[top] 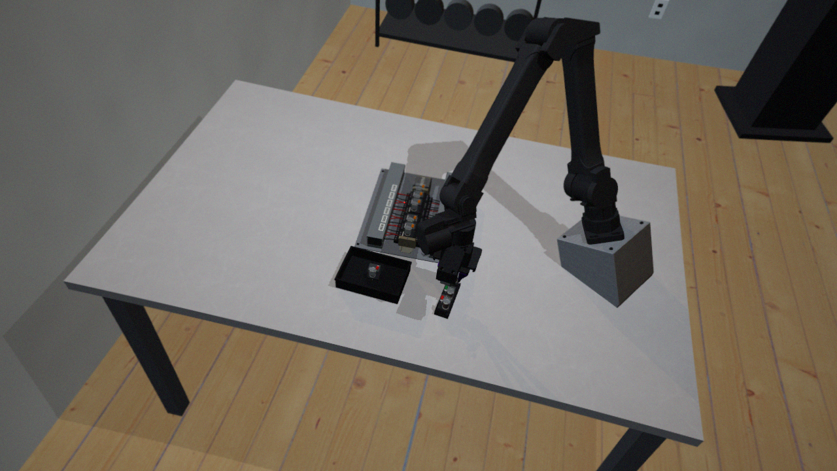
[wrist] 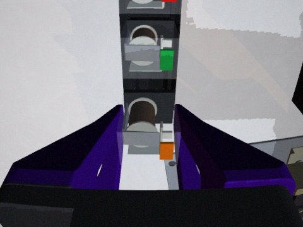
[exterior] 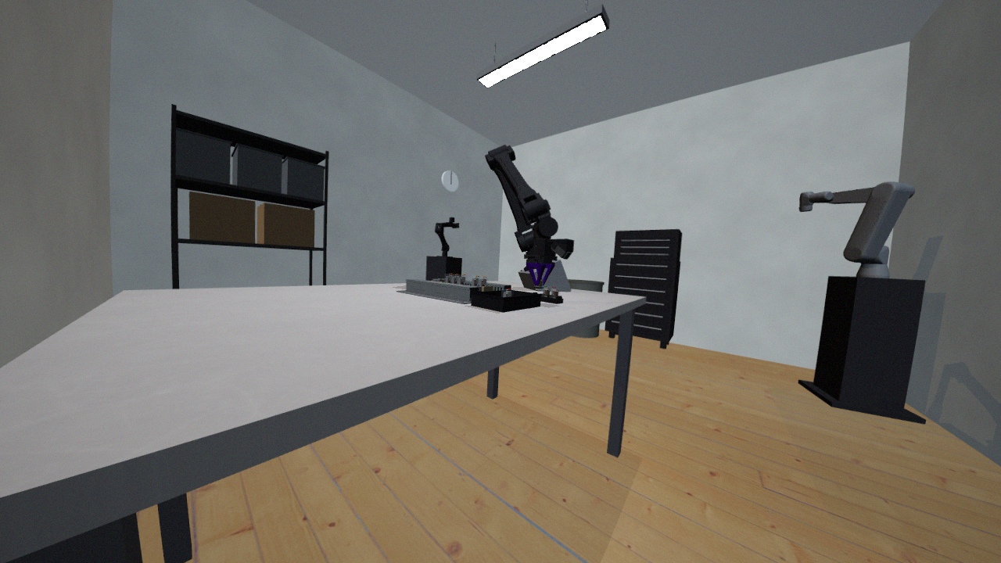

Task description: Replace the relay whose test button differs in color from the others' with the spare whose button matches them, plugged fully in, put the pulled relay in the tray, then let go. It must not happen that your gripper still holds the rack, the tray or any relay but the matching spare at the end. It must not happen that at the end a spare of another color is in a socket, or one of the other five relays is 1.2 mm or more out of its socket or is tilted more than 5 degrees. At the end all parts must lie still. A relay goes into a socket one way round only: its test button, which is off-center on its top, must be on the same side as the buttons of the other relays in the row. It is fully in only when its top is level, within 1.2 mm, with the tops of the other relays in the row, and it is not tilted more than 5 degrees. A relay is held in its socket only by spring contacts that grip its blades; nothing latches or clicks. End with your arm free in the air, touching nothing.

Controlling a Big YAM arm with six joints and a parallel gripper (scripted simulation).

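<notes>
Now: hand 10 cm short of the grey panel, 26 cm to the left of it and 5 cm above it.
</notes>
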